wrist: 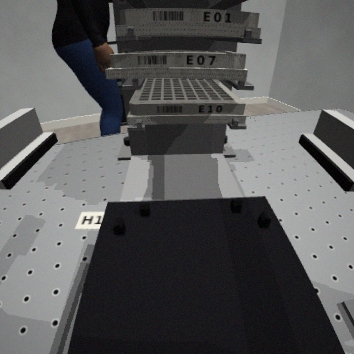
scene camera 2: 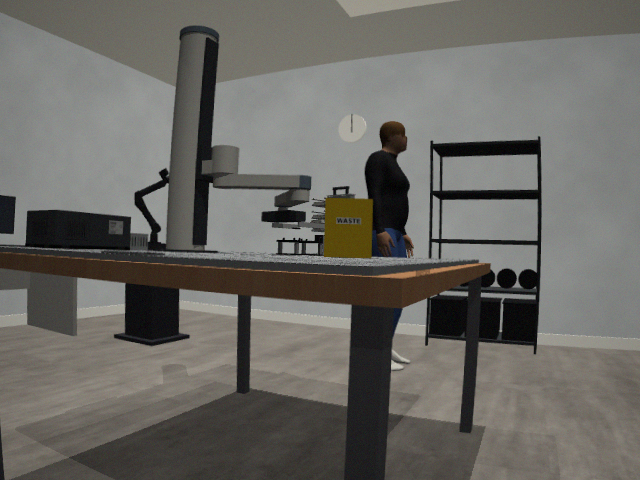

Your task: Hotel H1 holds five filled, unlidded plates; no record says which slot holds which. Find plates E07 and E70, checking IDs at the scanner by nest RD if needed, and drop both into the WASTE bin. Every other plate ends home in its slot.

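Frame: origin at the arm's base, x down, y right, z back, level; centimetres.
Seen in the pictures: gripper, fingertip midpoint: (wrist: pixel 177 120).
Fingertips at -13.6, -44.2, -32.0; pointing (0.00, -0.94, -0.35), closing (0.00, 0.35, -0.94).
Note:
A point is followed by its place in that frame, as x, y, z.
My gripper (scene camera 2: pixel 283 225) (wrist: pixel 177 120) {-13.6, -44.2, -32.0} is open and empty, a little in front of hotel H1 (scene camera 2: pixel 340 188) {-32.3, -60.6, -38.0} (wrist: pixel 177 140) {-4.3, -59.5, -37.7}. In the wrist view three plates with readable IDs are stacked in the hotel: plate E01 (wrist: pixel 187 17) {-18.6, -47.4, -33.7} at the top, plate E07 (wrist: pixel 175 60) {-16.3, -46.8, -32.8} below it, and plate E10 (wrist: pixel 190 108) {-13.1, -47.3, -34.1} lowest, its well grid showing. The higher slots are cut off by the wrist view's top edge. No E70 label shows. The yellow WASTE bin (scene camera 2: pixel 348 235) {-8.7, -9.7, -63.1} stands on the table in scene camera 2 and hides part of the hotel. Plate IDs are not readable there.
A dark platform (wrist: pixel 190 275) {-7.3, -39.1, -30.8} with small pegs lies in front of the hotel, beside the H1 label (wrist: pixel 90 220) {-1.3, -50.8, -24.5}. A dark box (scene camera 2: pixel 77 228) {-7.6, 47.1, 3.3} stands left of the arm's column (scene camera 2: pixel 187 139) {-43.2, 6.4, -4.0}. A person (scene camera 2: pixel 387 191) (wrist: pixel 82 65) stands behind the table near the hotel.

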